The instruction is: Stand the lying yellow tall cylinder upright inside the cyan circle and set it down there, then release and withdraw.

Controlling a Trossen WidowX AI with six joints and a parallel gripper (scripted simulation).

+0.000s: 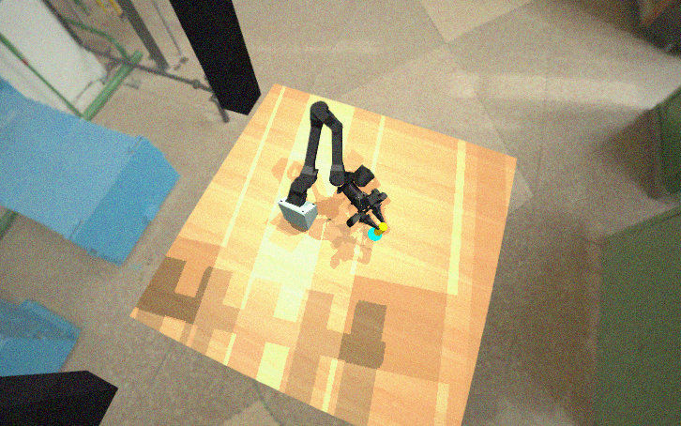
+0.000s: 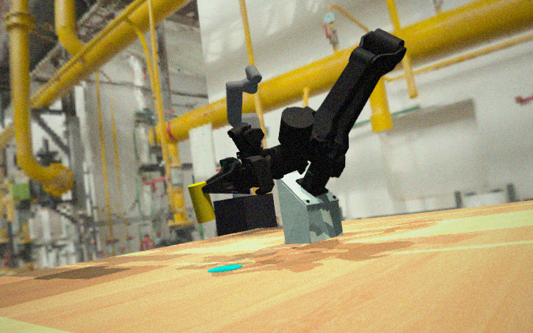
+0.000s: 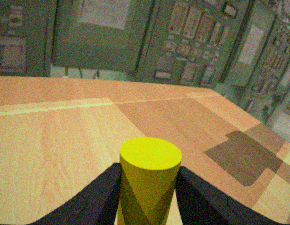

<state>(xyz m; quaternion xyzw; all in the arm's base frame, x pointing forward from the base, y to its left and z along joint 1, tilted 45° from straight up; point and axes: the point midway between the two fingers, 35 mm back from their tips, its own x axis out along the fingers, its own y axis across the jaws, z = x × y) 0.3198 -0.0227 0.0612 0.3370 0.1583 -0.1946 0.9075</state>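
The cyan circle is 20 mm behind my gripper tip, 20 mm to the left of it and 140 mm below it. From my gripper tip the other things lie so: yellow tall cylinder 20 mm below.
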